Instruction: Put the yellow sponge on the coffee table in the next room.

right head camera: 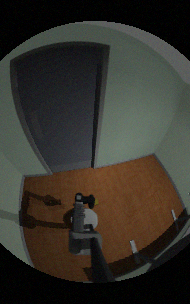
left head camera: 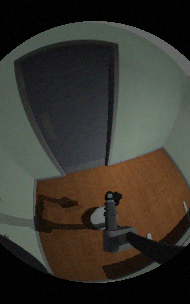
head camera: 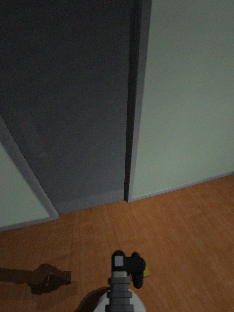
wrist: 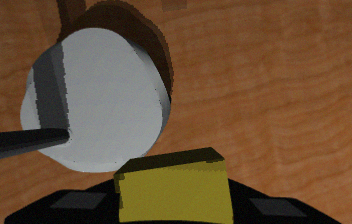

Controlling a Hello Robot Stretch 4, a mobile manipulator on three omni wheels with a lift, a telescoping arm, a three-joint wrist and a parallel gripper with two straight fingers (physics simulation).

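The yellow sponge (wrist: 175, 197) is between the two black fingers of my gripper (wrist: 176, 190) at the bottom of the wrist view. The gripper is shut on it and holds it above the floor. In the head camera view a small yellow corner of the sponge (head camera: 146, 273) shows beside the dark gripper (head camera: 135, 269). The right head camera view shows a sliver of the sponge (right head camera: 96, 202) at the gripper (right head camera: 90, 201). The left head camera view shows the gripper (left head camera: 116, 198), with the sponge hidden. The coffee table does not show in these views.
A grey-framed doorway (head camera: 138, 125) (left head camera: 113, 100) (right head camera: 102, 100) is ahead and left, filled by a dark grey surface. Pale green walls (head camera: 190, 90) stand on both sides. My round white base (wrist: 105, 100) is on the wooden floor (head camera: 190, 240). Arm shadows fall at the left.
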